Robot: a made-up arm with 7 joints.
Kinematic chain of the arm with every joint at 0, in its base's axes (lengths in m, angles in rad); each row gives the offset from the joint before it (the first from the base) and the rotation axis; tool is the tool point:
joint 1: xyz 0 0 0.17 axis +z
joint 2: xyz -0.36 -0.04 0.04 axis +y
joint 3: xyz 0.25 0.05 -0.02 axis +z
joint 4: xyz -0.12 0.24 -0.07 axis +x
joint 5: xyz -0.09 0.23 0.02 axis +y
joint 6: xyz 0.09 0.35 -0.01 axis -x
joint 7: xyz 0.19 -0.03 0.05 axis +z
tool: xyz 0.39 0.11 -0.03
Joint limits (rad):
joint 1: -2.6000..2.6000
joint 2: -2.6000..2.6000
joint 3: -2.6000..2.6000
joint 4: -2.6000..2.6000
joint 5: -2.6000..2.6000
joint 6: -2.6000..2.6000
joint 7: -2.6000..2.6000
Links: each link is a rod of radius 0.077 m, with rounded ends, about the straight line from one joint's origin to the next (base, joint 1, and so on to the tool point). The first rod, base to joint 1, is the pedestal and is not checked.
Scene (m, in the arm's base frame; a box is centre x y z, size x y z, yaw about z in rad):
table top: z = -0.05
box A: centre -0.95 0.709 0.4 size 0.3 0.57 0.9 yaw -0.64
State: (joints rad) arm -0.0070 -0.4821 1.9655 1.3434 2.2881 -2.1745 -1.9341
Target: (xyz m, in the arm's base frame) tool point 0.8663 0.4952 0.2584
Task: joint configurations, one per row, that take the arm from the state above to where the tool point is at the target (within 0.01 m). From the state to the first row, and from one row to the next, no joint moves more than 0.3 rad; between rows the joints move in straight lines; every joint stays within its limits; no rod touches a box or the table.
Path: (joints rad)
1: -0.2832 -0.4743 1.8443 1.5214 2.3505 -2.0550 -2.0673
2: -0.5593 -0.4664 1.7232 1.6993 2.4129 -1.9355 -2.2005
3: -0.8355 -0.4586 1.6020 1.8773 2.4752 -1.8160 -2.3336
4: -1.1117 -0.4508 1.4808 2.0553 2.5376 -1.6965 -2.4668
5: -1.3878 -0.4429 1.3596 2.2332 2.6000 -1.5770 -2.6000
6: -1.4408 -0.4183 1.1675 2.0698 2.3288 -1.5063 -2.4243
7: -1.4937 -0.3937 0.9754 1.9064 2.0576 -1.4355 -2.2486
8: -1.5467 -0.3691 0.7833 1.7430 1.7865 -1.3648 -2.0729
9: -1.5997 -0.3445 0.5911 1.5796 1.5153 -1.2941 -1.8973
10: -1.6526 -0.3199 0.3990 1.4162 1.2441 -1.2233 -1.7216
11: -1.7056 -0.2953 0.2069 1.2528 0.9729 -1.1526 -1.5459

